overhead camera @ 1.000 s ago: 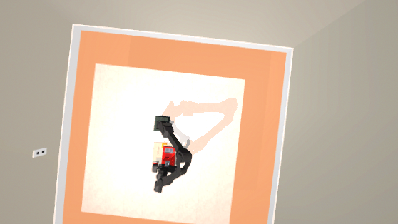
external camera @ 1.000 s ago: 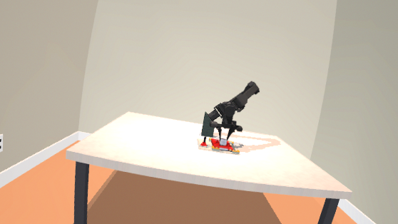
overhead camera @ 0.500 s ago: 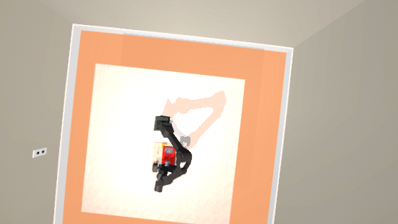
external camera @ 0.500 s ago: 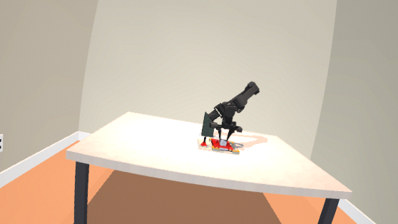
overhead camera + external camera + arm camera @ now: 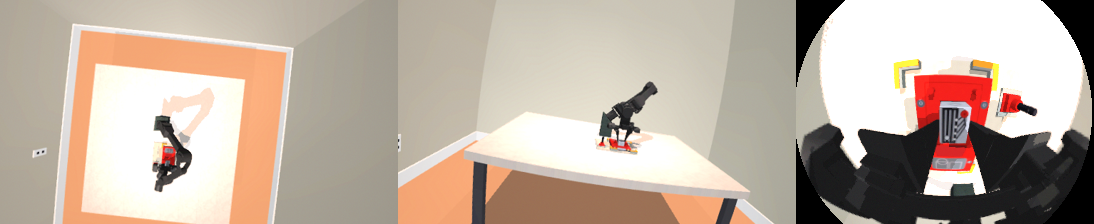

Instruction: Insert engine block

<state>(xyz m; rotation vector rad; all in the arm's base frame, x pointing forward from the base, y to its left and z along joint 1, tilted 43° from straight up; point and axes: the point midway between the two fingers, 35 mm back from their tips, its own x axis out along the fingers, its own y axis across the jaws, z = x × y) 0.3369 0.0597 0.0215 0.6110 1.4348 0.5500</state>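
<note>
Right now my gripper tip is 10 mm above the grey engine block.
</note>
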